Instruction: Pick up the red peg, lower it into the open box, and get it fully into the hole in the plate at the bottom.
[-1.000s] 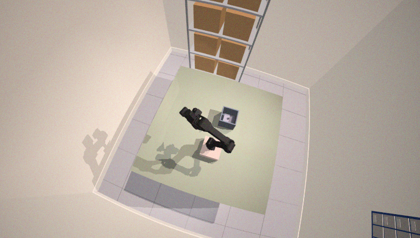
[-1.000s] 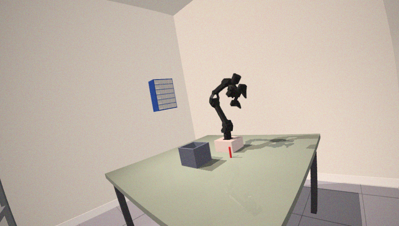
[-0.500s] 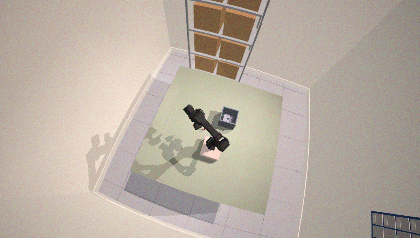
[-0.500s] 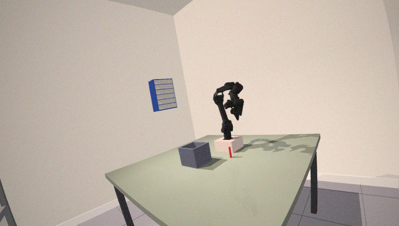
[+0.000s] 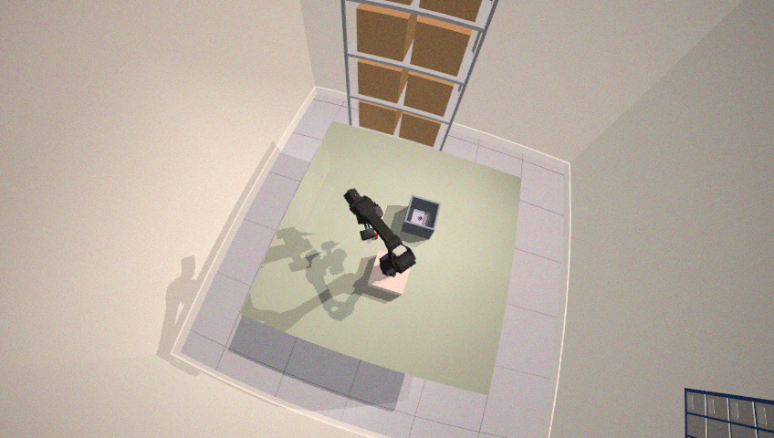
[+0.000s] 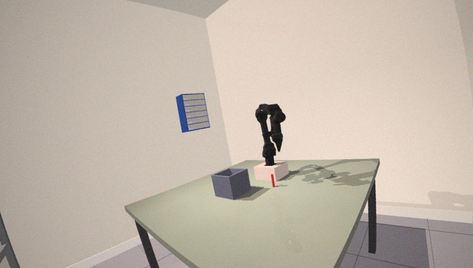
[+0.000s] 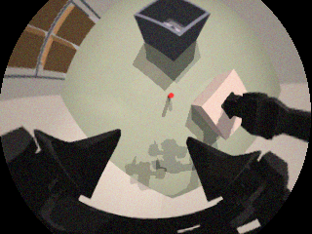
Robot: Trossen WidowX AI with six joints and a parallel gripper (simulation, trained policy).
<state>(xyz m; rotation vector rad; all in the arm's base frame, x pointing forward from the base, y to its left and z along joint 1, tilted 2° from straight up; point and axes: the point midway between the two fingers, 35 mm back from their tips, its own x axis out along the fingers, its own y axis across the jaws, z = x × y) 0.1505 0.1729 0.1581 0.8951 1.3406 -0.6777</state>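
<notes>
My gripper tip is now 180 mm above the red peg, 60 mm to the left of it and 10 mm short of it. Round my gripper tip: plate: 260 mm to the right, 170 mm below, 170 mm ahead.
</notes>
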